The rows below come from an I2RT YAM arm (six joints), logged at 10 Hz.
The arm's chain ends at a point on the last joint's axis. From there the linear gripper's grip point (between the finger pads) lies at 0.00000 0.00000 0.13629 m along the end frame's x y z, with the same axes.
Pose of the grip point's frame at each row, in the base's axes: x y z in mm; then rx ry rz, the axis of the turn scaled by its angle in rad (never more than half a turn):
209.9 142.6 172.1 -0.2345 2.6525 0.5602
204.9 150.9 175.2 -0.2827 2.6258 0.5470
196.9 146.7 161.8 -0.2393 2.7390 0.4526
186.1 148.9 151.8 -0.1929 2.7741 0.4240
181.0 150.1 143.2 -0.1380 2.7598 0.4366
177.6 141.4 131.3 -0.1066 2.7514 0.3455
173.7 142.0 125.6 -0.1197 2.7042 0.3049
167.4 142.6 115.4 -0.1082 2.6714 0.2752
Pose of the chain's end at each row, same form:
160.3 85.5 285.5 -0.2345 2.6525 0.5602
153.3 93.5 287.6 -0.2827 2.6258 0.5470
154.0 100.5 282.6 -0.2393 2.7390 0.4526
145.5 106.4 274.8 -0.1929 2.7741 0.4240
137.7 107.1 265.1 -0.1380 2.7598 0.4366
130.4 107.0 254.5 -0.1066 2.7514 0.3455
120.1 110.6 246.9 -0.1197 2.7042 0.3049
109.1 113.9 235.2 -0.1082 2.6714 0.2752

